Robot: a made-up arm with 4 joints. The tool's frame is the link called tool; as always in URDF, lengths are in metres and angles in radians.
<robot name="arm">
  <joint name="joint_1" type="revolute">
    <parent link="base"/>
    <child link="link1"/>
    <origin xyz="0 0 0.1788" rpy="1.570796 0 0"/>
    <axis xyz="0 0 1"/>
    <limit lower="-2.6" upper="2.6"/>
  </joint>
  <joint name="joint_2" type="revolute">
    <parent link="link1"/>
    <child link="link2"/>
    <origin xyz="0.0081 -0.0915 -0.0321" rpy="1.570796 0 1.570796"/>
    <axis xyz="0 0 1"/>
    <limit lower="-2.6" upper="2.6"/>
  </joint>
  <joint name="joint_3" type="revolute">
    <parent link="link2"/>
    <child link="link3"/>
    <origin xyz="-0.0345 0.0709 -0.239" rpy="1.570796 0 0"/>
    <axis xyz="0 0 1"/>
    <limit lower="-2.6" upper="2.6"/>
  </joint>
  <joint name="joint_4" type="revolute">
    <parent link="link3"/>
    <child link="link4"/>
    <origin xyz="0.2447 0.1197 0.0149" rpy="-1.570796 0 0"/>
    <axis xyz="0 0 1"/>
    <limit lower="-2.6" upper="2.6"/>
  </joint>
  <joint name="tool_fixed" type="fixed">
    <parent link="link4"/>
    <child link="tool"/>
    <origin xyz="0.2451 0.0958 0.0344" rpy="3.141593 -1.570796 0"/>
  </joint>
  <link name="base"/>
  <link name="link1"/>
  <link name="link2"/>
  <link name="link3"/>
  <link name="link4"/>
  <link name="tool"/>
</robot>
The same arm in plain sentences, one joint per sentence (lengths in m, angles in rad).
The arm has four revolute joints in a row. What follows holds with every joint at zero, and every direction is one of the base frame's. The first joint lies 0.1788 m along +z from the base frame's origin and rotates about -y, from -2.6 to 2.6 rad. The second joint lies 0.0081 m along +x and 0.0321 m along +y and 0.0915 m along -z from the first joint and rotates about +x, from -2.6 to 2.6 rad. The third joint lies 0.239 m along -x and 0.0709 m along -y and 0.0345 m along -z from the second joint and rotates about +y, from -2.6 to 2.6 rad. The fourth joint lies 0.1197 m along +x and 0.0149 m along +y and 0.2447 m along +z from the third joint and rotates about +x, from -2.6 to 2.6 rad. The tool frame, which is the frame that the pose is given for, lies 0.0344 m along +x and 0.0958 m along -y and 0.2451 m along +z from the fourth joint; its axes are the base frame's turned by roll 0, pitch 0 and yaw 0 rad (as in URDF: about the fixed x, then y, then z).
